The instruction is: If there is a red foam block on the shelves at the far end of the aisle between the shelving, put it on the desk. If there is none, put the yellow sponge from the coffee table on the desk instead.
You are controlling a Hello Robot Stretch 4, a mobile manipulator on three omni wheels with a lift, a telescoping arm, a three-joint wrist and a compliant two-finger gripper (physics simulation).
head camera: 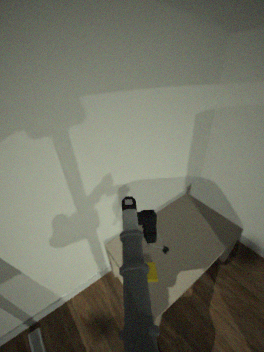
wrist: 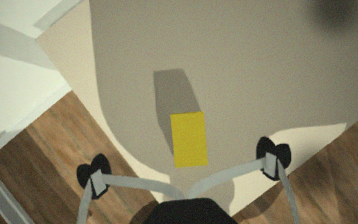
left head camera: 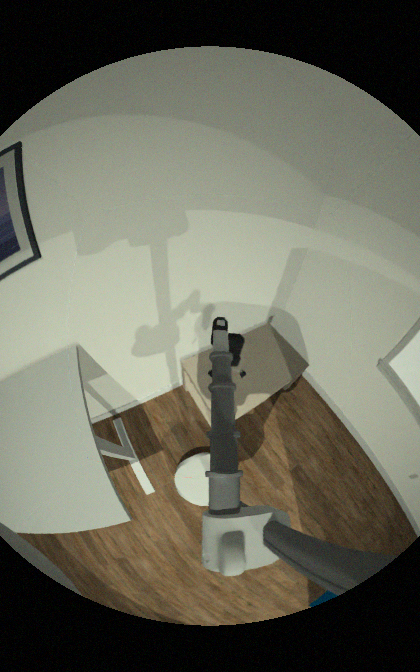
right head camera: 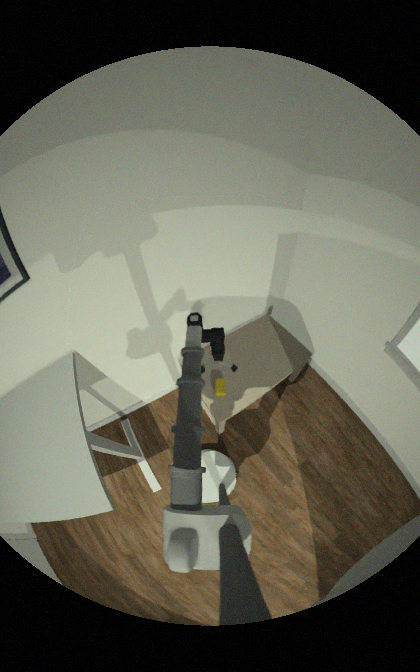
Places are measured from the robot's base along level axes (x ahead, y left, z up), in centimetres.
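Pixels of known places: gripper, between the fingertips: [head camera: 149,253] [wrist: 183,159].
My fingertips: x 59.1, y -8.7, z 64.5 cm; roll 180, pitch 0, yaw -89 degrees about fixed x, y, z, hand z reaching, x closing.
Observation:
Behind a point stands the place of what it marks.
A yellow sponge [head camera: 152,272] @(x 56.8, y -10.5, z 46.7 cm) [right head camera: 220,387] [wrist: 189,140] @(x 58.1, y -10.0, z 46.7 cm) lies on the beige coffee table [head camera: 180,230] @(x 87.5, y -37.3, z 42.2 cm) [left head camera: 270,350] [right head camera: 260,345] [wrist: 240,65] @(x 71.7, y -22.0, z 42.2 cm), near the table's closer corner. In the left head view the arm hides it. My gripper [head camera: 148,249] @(x 59.1, y -8.7, z 64.5 cm) [left head camera: 226,373] [right head camera: 218,368] [wrist: 183,159] @(x 59.1, y -8.7, z 64.5 cm) is open and empty above the coffee table, its fingertips spread wide. In the wrist view the sponge lies between the lines of the two fingertips and slightly ahead of them. The shelves and a red foam block do not show. A white table top [left head camera: 45,450] [right head camera: 45,440] at the left appears to be the desk.
A round white stool-like object [left head camera: 192,477] [right head camera: 212,465] stands on the wooden floor below the arm. The coffee table stands close to the walls in the room's corner. A framed picture [left head camera: 30,220] hangs at the left. A blue patch [left head camera: 324,597] shows at the lower right.

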